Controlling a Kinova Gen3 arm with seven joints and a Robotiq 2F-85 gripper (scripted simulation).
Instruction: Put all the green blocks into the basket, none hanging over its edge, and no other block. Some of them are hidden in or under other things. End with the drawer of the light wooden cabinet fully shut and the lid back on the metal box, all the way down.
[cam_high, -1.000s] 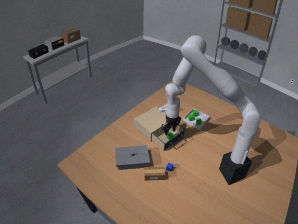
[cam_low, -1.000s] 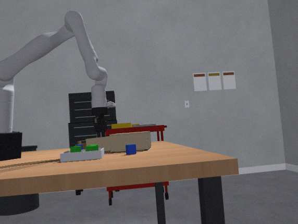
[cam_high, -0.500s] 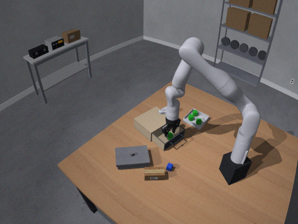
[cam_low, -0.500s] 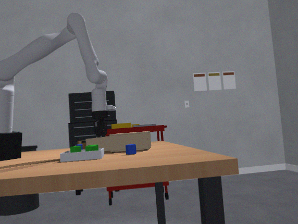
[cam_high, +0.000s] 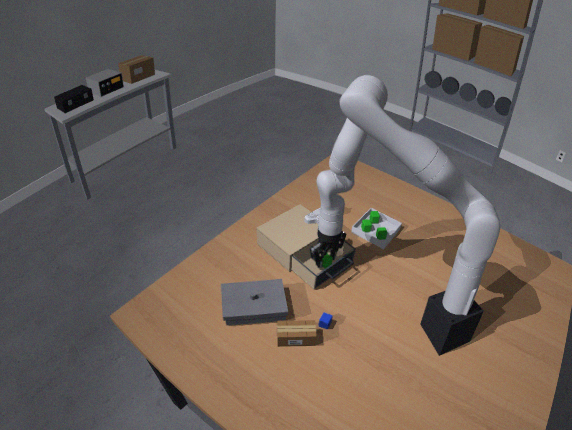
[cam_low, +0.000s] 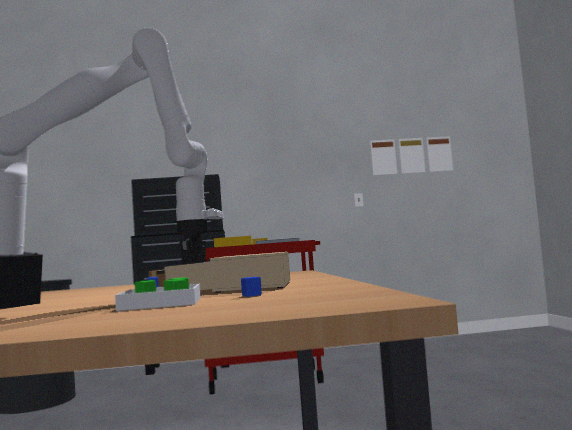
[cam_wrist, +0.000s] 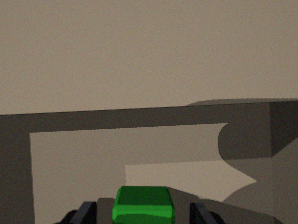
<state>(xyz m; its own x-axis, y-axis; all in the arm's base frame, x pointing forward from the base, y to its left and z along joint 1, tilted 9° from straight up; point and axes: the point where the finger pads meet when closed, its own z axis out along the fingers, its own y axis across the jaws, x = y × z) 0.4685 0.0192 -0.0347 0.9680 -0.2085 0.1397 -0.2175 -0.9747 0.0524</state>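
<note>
Right now the drawer is 1 cm ahead of my hand. The rest, counted from my hand: grey lid: 28 cm to the left, 6 cm ahead, 1 cm above; then white basket: 28 cm to the right, 4 cm behind, 3 cm below; then light wooden cabinet: 8 cm ahead, 1 cm to the right.
</note>
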